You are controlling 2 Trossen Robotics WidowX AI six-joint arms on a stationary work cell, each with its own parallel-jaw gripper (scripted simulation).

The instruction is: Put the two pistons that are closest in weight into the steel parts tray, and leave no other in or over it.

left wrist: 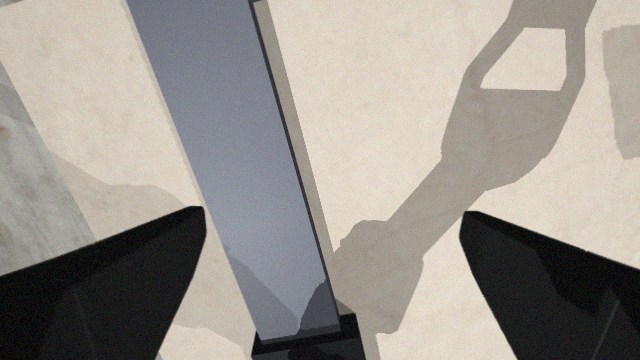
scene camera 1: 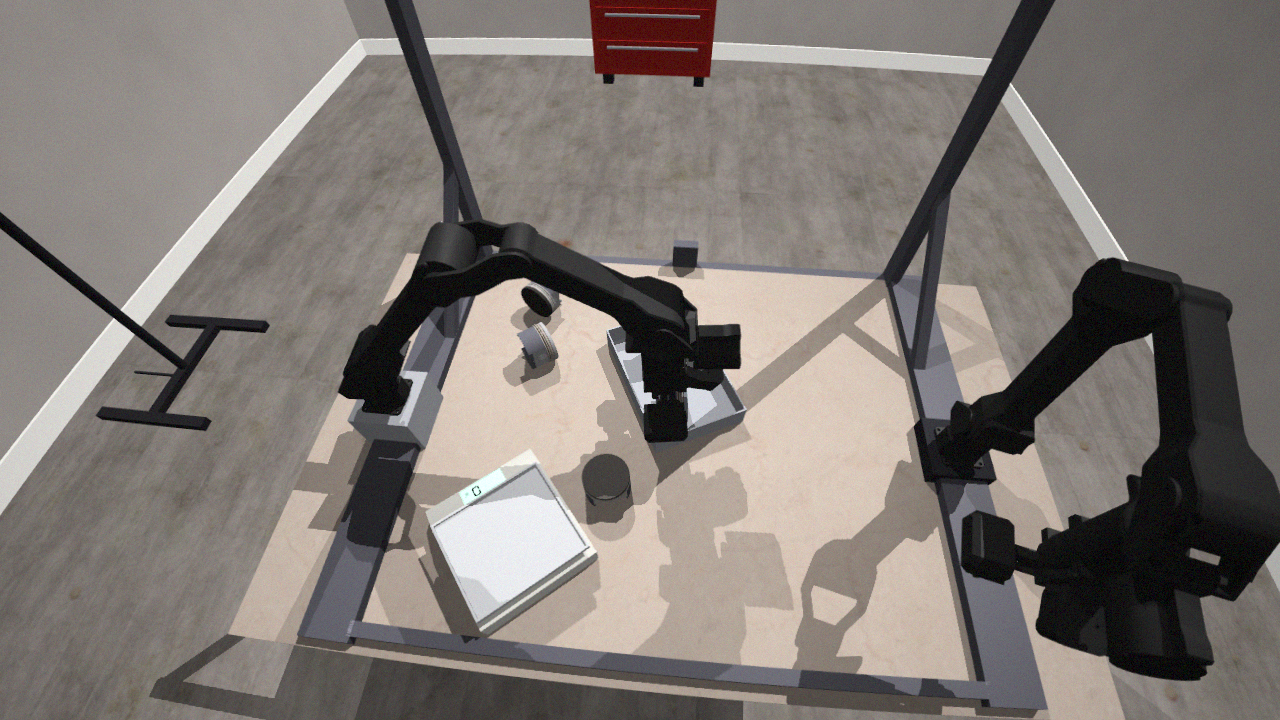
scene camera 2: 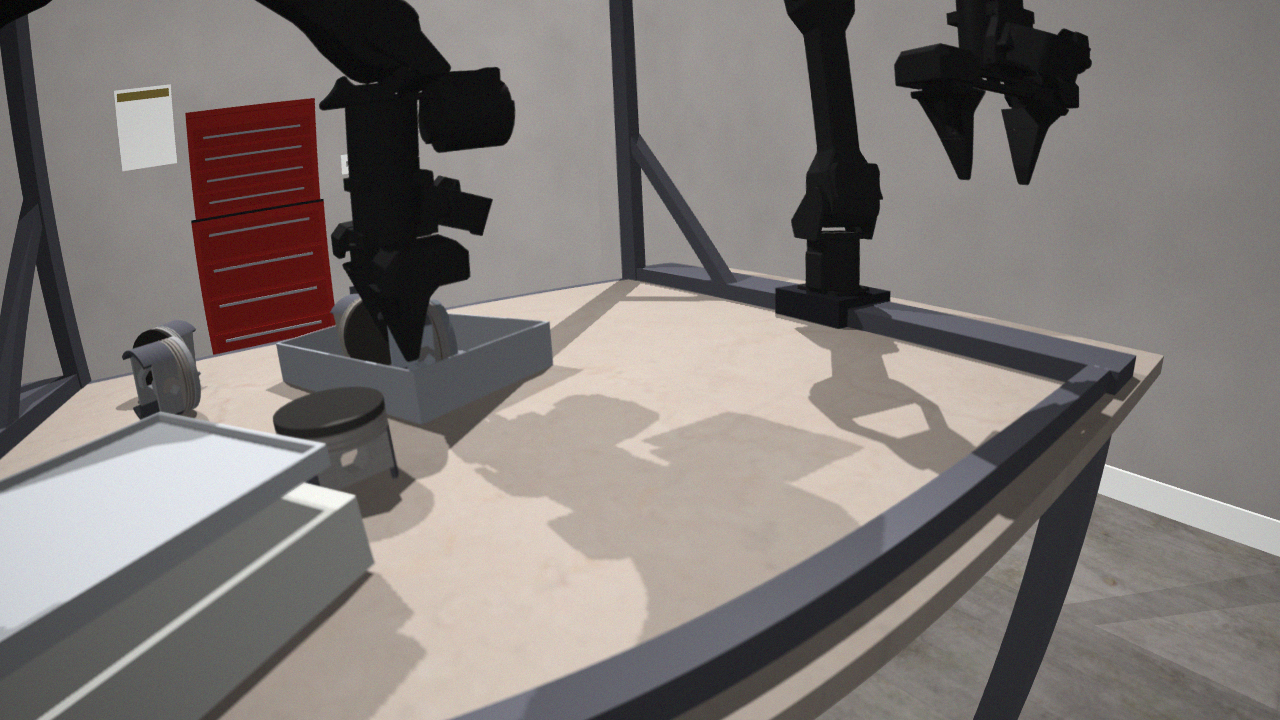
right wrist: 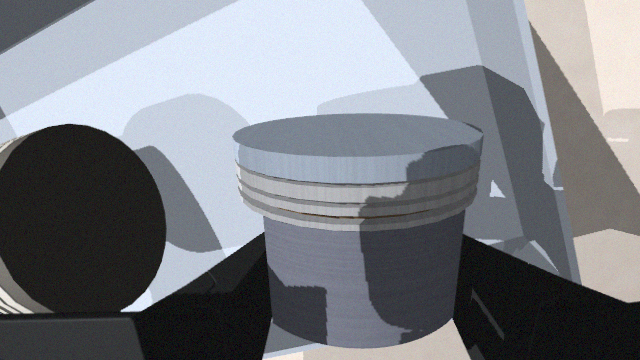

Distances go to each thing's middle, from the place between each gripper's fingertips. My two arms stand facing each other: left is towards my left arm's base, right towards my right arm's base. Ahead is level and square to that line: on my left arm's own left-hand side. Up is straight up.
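The scale (scene camera 2: 190,637) is 210 mm to the right of my right hand, 230 mm ahead of it and 40 mm below it. With the scale pan (scene camera 2: 94,525) it is 240 mm ahead of that same right hand, 200 mm to the right of it and 20 mm below it. The steel parts tray (scene camera 2: 507,350), I see, sits 60 mm below my right hand, 70 mm behind it and 10 mm to the left of it.
From my left hand, the scale is 620 mm to the right, 50 mm behind and 160 mm below, while the scale pan is 610 mm to the right, 40 mm behind and 150 mm below. As for the steel parts tray, I find it 350 mm behind my left hand, 400 mm to the right of it and 190 mm below it.
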